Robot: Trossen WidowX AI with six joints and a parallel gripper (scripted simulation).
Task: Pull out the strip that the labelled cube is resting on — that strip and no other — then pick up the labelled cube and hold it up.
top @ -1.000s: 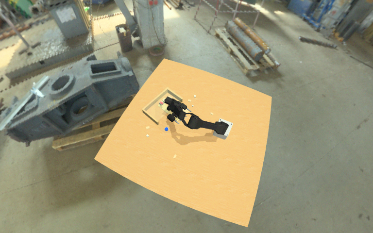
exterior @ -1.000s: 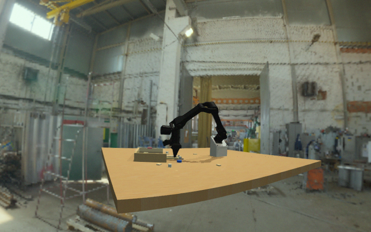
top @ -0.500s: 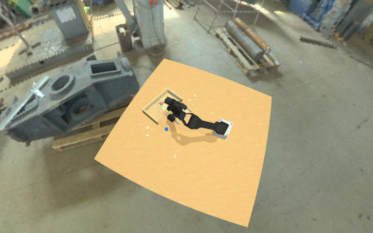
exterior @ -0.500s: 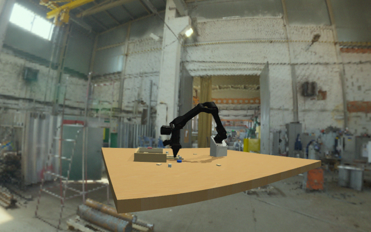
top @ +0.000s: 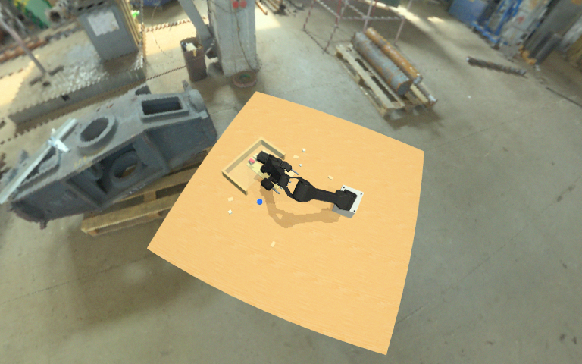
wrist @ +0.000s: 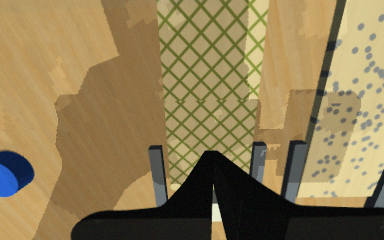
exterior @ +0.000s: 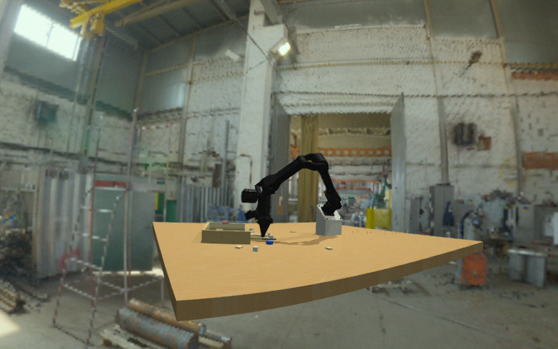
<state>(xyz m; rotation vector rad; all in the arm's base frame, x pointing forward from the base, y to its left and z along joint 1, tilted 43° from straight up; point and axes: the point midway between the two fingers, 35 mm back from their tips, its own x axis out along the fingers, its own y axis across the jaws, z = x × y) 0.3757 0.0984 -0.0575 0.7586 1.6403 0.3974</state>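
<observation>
Right now the green cross-hatched strip is 9 cm ahead of my gripper tip and 2 cm to the right of it. Round my gripper tip: pink piece: 17 cm ahead, 6 cm above, 3 cm to the right; blue disc: 14 cm to the left, 3 cm ahead.
</observation>
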